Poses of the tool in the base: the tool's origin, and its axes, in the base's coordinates. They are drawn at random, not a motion.
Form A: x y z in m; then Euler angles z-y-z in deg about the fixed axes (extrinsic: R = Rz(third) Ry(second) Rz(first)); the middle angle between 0 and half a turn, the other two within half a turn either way.
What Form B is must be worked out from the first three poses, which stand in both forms.
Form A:
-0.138 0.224 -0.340 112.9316 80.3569 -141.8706
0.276 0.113 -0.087 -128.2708 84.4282 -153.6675
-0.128 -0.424 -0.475 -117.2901 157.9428 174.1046
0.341 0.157 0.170 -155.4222 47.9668 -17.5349
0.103 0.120 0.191 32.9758 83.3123 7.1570
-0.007 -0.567 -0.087 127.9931 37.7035 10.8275
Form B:
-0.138 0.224 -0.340 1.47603 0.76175 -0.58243 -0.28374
0.276 0.113 -0.087 1.91557 -0.18058 -0.80139 0.57024
-0.128 -0.424 -0.475 2.80346 -0.56116 -0.82254 0.09232
0.341 0.157 0.170 3.02930 -0.37993 0.14627 -0.91338
0.103 0.120 0.191 1.58577 0.20844 0.90943 0.35985
-0.007 -0.567 -0.087 2.46303 0.29242 0.17861 0.93946

